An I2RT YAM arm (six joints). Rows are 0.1 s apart.
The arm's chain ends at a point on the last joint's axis. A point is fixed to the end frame.
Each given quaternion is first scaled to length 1.
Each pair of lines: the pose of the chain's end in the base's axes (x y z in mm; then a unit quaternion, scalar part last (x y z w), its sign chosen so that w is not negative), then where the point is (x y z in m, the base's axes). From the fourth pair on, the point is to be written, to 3 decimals.
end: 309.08 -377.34 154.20 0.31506 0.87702 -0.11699 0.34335
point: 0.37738 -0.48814 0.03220
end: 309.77 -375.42 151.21 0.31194 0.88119 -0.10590 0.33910
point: 0.37917 -0.48262 0.02665
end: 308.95 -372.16 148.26 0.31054 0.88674 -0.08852 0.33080
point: 0.37902 -0.47368 0.01939
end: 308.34 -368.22 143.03 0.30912 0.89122 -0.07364 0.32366
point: 0.379 -0.465 0.011
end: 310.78 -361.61 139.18 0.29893 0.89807 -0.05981 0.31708
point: 0.383 -0.453 0.004
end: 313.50 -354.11 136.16 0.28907 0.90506 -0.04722 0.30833
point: 0.386 -0.440 -0.002
